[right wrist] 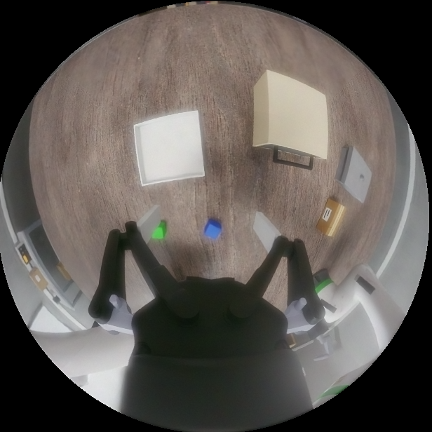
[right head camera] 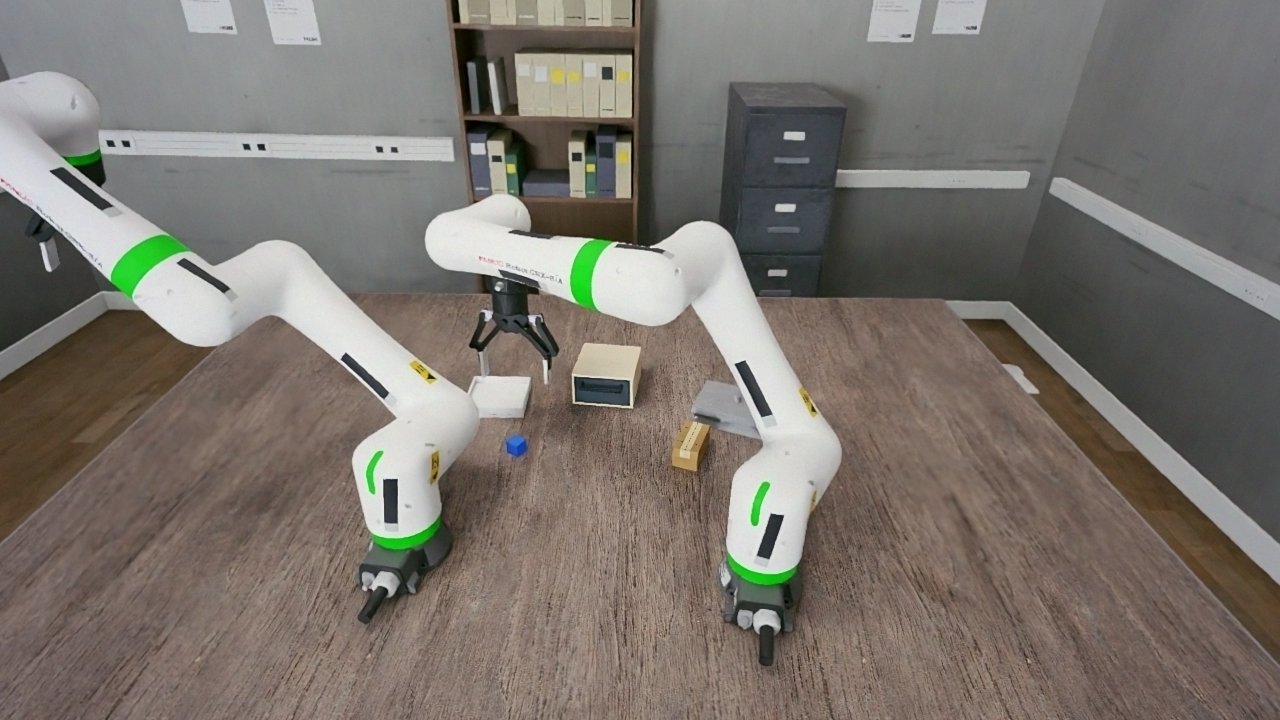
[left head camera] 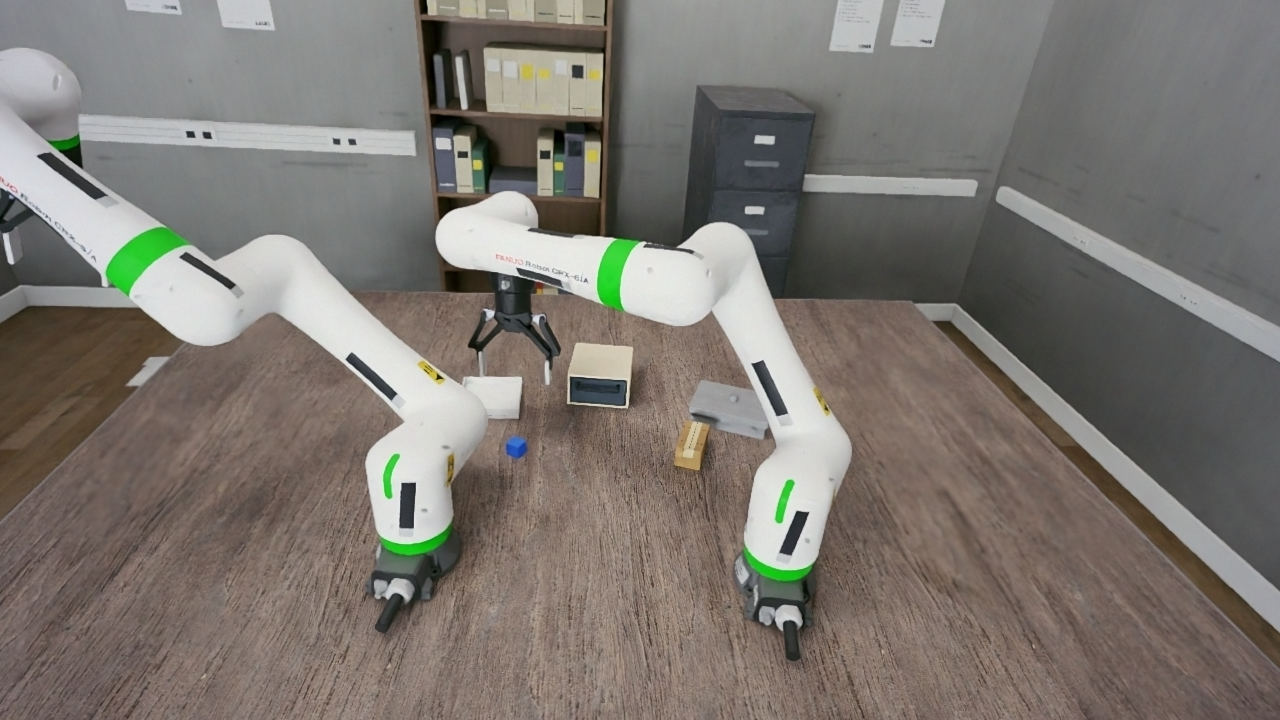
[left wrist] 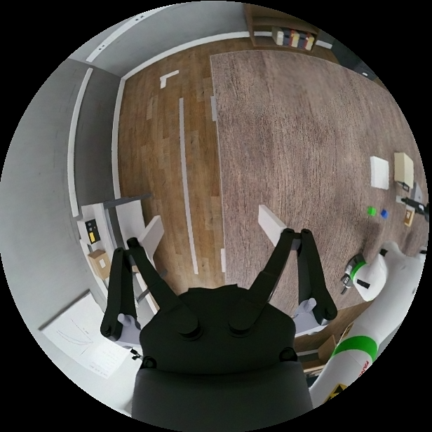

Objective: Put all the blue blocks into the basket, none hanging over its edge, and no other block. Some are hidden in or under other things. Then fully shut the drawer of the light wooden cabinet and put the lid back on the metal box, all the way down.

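Observation:
A blue block [left head camera: 515, 446] [right head camera: 515, 445] [left wrist: 384, 214] [right wrist: 213, 229] lies on the table in front of the white basket [left head camera: 501, 396] [right head camera: 501, 396] [left wrist: 379, 172] [right wrist: 172, 148], whose inside looks empty in the right wrist view. The light wooden cabinet [left head camera: 601, 360] [right head camera: 608, 360] [left wrist: 404, 169] [right wrist: 295, 115] has its dark-fronted drawer in; I cannot tell whether it is fully shut. The grey metal box [left head camera: 729, 408] [right head camera: 723, 407] [right wrist: 356, 175] has its lid on. My right gripper [left head camera: 515, 371] [right head camera: 516, 369] [right wrist: 207, 216] is open, above the table near basket and blue block. My left gripper [left wrist: 209, 218] is open beyond the table's left edge.
A green block [left wrist: 371, 211] [right wrist: 159, 230] lies beside the blue one. A brown cardboard box [left head camera: 691, 445] [right head camera: 690, 445] [left wrist: 409, 217] [right wrist: 331, 217] stands close in front of the metal box. The right arm reaches across above the cabinet in the head views.

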